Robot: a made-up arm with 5 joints. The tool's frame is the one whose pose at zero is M.
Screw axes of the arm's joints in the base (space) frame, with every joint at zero. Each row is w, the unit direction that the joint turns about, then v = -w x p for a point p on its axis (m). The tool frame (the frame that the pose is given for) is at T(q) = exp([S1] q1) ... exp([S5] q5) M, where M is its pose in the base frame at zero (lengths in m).
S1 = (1, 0, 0, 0, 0.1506, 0)
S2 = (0, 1, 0, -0.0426, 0, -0.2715)
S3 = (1, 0, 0, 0, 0.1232, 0.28)
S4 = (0, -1, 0, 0.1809, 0, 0.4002)
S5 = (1, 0, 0, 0, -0.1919, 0.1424)
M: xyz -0.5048 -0.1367 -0.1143 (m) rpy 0 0 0 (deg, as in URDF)
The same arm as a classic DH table. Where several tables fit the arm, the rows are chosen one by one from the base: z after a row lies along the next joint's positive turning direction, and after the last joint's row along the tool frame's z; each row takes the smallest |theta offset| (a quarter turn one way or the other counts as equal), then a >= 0, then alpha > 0; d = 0 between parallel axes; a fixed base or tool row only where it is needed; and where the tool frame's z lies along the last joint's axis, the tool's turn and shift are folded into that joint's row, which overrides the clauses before.
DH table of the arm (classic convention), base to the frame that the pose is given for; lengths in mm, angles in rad. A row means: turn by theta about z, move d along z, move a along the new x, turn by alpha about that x. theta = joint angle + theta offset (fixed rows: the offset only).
base (fixed): d 150.6, theta offset 1.5708, a 0.0, alpha 1.5708
joint 1: d -271.5, theta offset -1.5708, a 108.0, alpha -1.5708
joint 2: d -280.0, theta offset 0.0000, a -80.6, alpha 1.5708
joint 3: d -128.7, theta offset 0.0000, a -57.7, alpha 1.5708
joint 4: d -137.6, theta offset 0.0000, a 372.8, alpha -1.5708
joint 5: d -104.6, theta offset 1.5708, a 5.7, alpha -1.5708
tool (fixed): d 77.6, theta offset -1.5708, a 0.0, alpha 0.0000

